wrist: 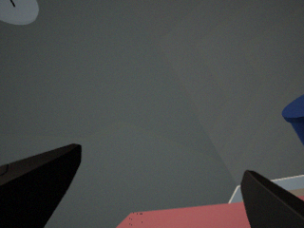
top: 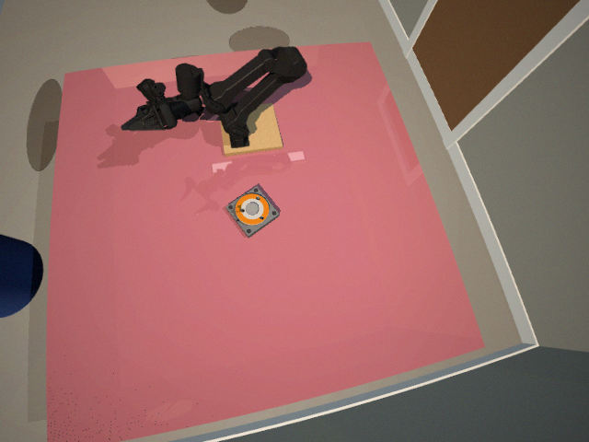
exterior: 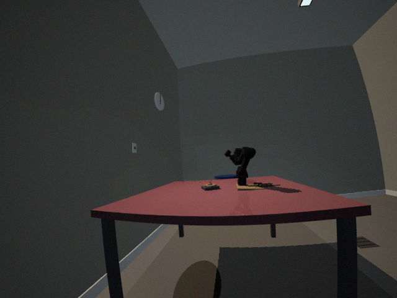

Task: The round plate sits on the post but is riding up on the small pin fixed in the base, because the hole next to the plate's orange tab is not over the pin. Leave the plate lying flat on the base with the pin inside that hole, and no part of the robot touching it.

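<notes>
My gripper tip is 27 cm to the right of the square grey base, 26 cm above it and 18 cm short of it.
</notes>
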